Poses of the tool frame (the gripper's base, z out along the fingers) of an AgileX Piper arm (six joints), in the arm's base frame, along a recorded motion.
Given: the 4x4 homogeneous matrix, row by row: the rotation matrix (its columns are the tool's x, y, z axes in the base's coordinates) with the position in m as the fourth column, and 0 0 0 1 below. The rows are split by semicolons.
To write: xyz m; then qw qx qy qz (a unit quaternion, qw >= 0). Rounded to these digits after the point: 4 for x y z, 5 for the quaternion.
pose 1, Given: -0.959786 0.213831 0.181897 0.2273; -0.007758 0.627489 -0.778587 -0.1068; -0.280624 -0.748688 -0.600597 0.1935; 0 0 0 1
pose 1, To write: 0.2273 -0.1068 0.1935 0.12952 0.05771 0.89273 -0.42770
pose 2, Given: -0.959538 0.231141 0.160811 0.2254; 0.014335 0.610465 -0.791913 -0.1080; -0.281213 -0.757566 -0.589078 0.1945; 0 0 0 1
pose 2, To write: 0.2254 -0.1080 0.1945 0.12435 0.06906 0.88869 -0.43589
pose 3, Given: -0.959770 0.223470 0.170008 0.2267; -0.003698 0.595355 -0.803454 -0.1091; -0.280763 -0.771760 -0.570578 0.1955; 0 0 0 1
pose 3, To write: 0.2267 -0.1091 0.1955 0.12748 0.06215 0.88398 -0.44549
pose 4, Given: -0.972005 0.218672 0.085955 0.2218; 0.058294 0.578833 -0.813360 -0.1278; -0.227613 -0.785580 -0.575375 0.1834; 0 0 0 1
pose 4, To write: 0.2218 -0.1278 0.1834 0.08867 0.07832 0.88406 -0.45216
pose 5, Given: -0.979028 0.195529 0.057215 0.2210; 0.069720 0.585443 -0.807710 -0.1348; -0.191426 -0.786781 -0.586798 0.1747; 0 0 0 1
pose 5, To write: 0.2210 -0.1348 0.1747 0.07003 0.07471 0.88759 -0.44911
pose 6, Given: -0.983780 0.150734 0.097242 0.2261; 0.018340 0.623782 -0.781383 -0.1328; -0.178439 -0.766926 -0.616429 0.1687; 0 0 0 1
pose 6, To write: 0.2261 -0.1328 0.1687 0.07677 0.04708 0.89777 -0.43115
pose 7, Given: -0.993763 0.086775 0.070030 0.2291; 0.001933 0.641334 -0.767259 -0.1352; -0.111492 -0.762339 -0.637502 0.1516; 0 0 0 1
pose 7, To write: 0.2291 -0.1352 0.1516 0.05017 0.02452 0.90452 -0.42277
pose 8, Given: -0.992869 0.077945 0.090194 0.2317; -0.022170 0.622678 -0.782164 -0.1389; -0.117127 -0.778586 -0.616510 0.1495; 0 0 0 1
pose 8, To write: 0.2317 -0.1389 0.1495 0.05766 0.01551 0.89890 -0.43407
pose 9, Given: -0.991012 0.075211 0.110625 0.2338; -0.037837 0.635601 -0.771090 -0.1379; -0.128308 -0.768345 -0.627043 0.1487; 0 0 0 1
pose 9, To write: 0.2338 -0.1379 0.1487 0.06623 0.01036 0.90189 -0.42672
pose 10, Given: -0.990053 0.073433 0.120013 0.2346; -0.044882 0.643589 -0.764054 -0.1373; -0.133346 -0.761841 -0.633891 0.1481; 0 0 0 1
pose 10, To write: 0.2346 -0.1373 0.1481 0.07008 0.00790 0.90382 -0.42207
